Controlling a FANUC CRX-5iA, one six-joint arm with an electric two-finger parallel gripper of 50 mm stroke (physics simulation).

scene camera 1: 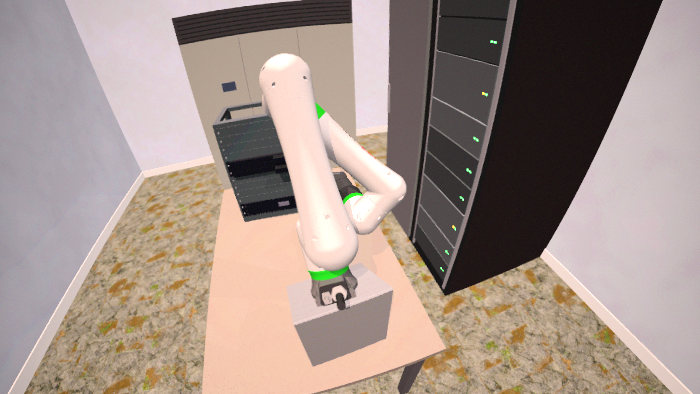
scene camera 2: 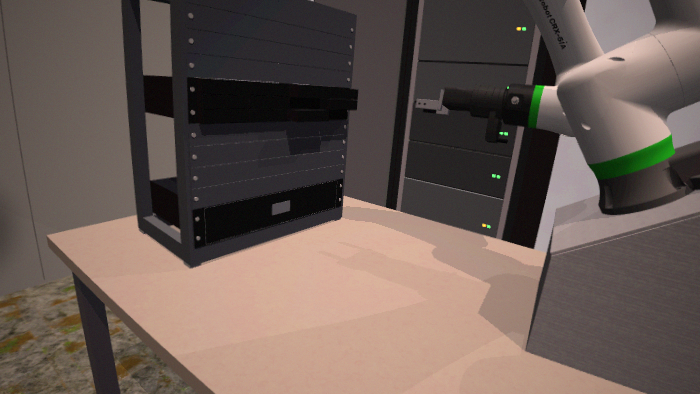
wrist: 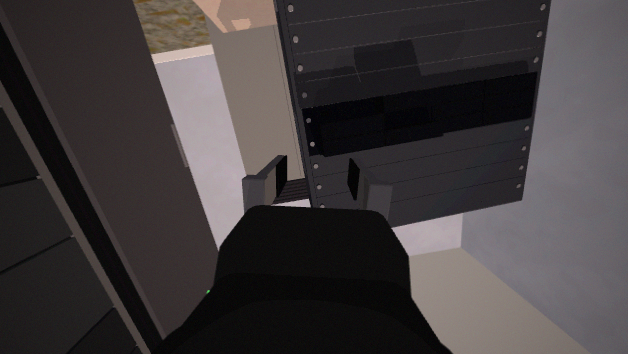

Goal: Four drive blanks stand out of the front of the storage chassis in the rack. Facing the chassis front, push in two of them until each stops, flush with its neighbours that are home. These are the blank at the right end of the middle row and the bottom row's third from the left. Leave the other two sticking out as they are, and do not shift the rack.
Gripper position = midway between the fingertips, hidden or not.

I see my gripper (wrist: pixel 317 169) and a rack (scene camera 2: pixel 255 161).
The rack also shows in scene camera 1 (scene camera 1: pixel 250 147) and in the wrist view (wrist: pixel 442 107).
